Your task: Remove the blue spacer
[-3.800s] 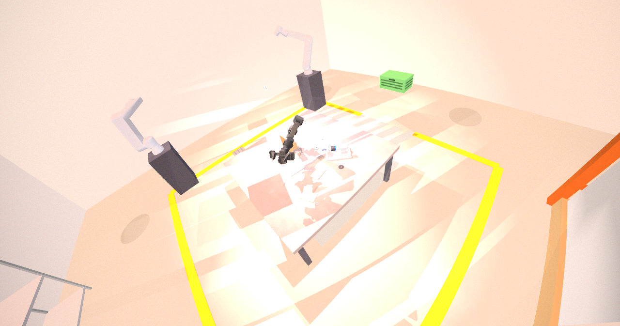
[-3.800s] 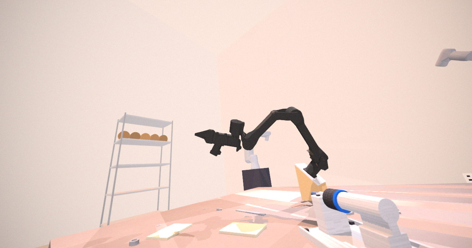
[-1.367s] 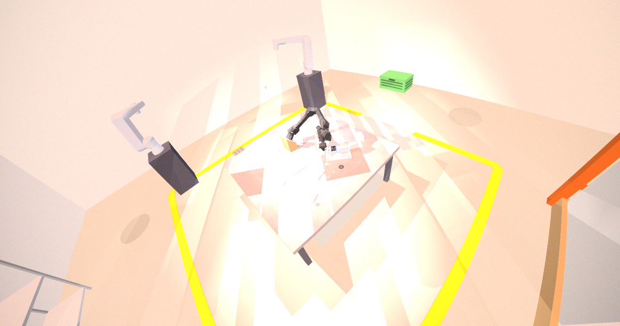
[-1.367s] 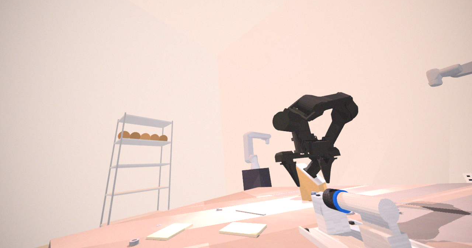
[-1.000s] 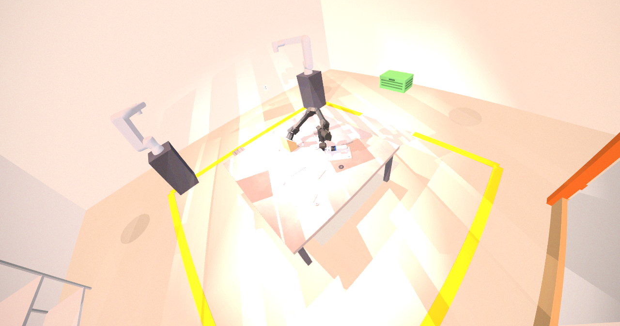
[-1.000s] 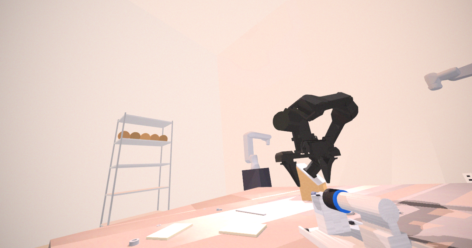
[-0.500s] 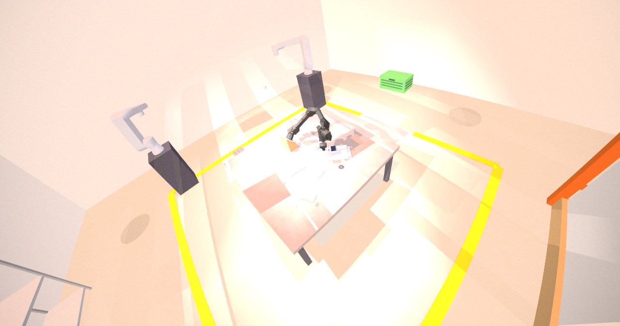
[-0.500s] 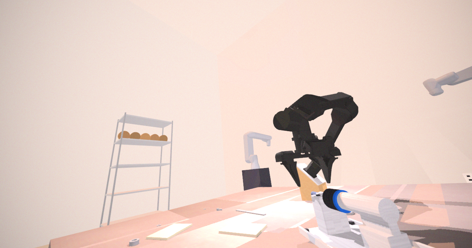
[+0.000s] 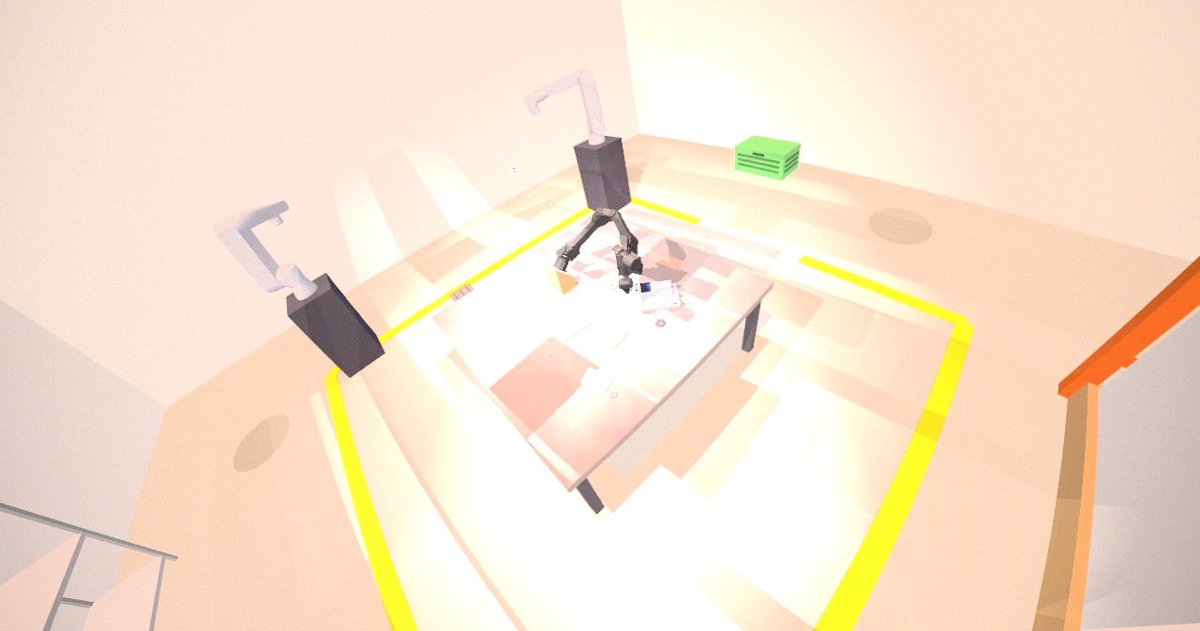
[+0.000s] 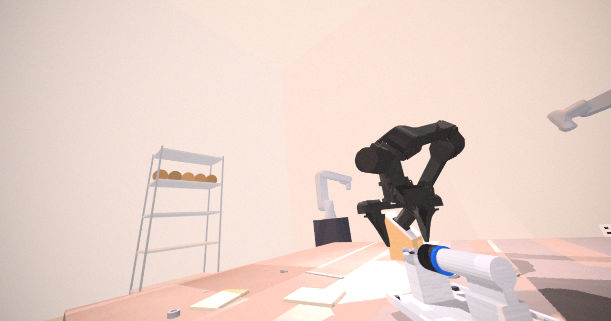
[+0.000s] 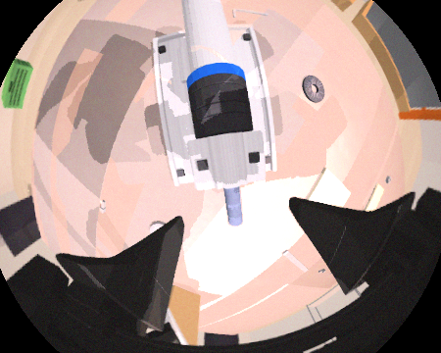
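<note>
The grey-blue shaft is 50 mm to the left of my gripper tip, 40 mm ahead of it and 20 mm below it. The rest, counted from my gripper tip: black collar 50 mm to the left, 50 mm ahead, 20 mm below; then black sleeve 50 mm to the left, 50 mm ahead, 20 mm below; then blue spacer 70 mm to the left, 70 mm ahead, 20 mm below.
</note>
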